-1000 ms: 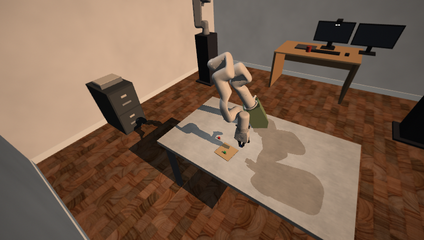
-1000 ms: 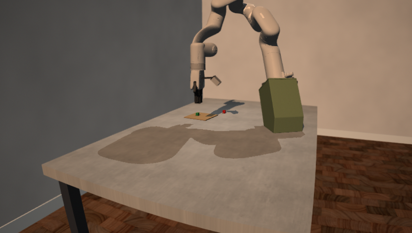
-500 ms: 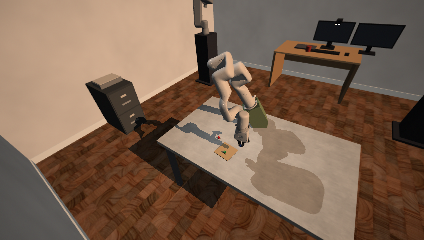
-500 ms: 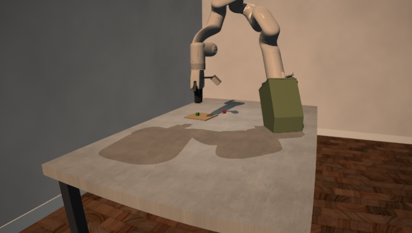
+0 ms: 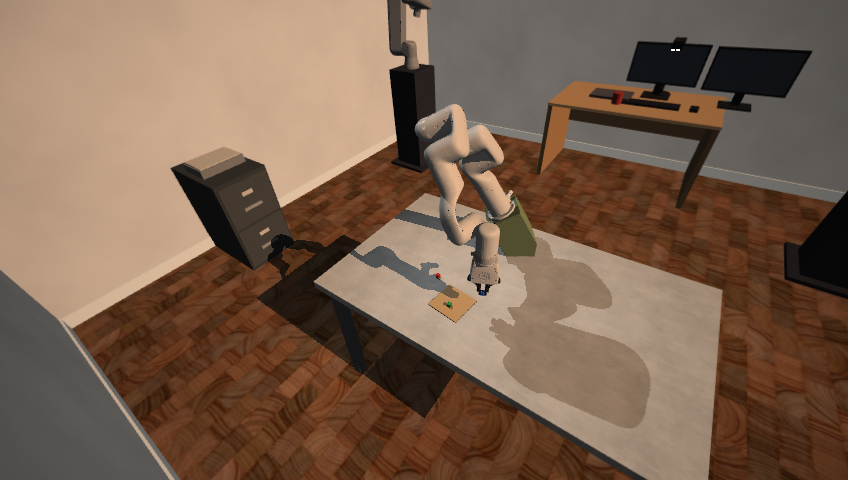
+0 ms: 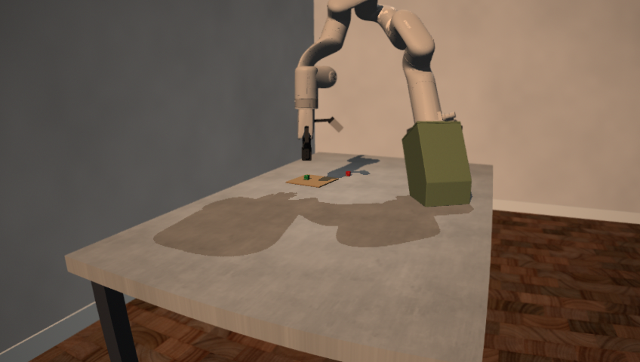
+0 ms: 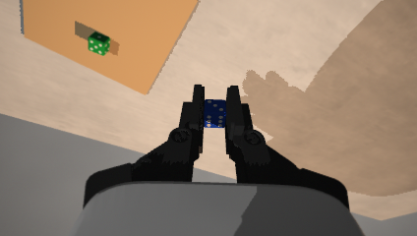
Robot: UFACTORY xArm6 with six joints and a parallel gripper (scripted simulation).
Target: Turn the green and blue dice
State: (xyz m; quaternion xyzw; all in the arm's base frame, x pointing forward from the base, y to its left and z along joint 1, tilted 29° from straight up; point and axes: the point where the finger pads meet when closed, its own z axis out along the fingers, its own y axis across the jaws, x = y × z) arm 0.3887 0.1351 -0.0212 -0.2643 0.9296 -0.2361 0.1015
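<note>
Now: the tan mat 4 cm ahead of my hand, 11 cm to the right of it and 12 cm below it. From my hand the other things lie so: blue die 1 cm ahead, 1 cm below; then green die 6 cm ahead, 11 cm to the right, 11 cm below; then red die 5 cm behind, 25 cm to the right, 11 cm below.
</note>
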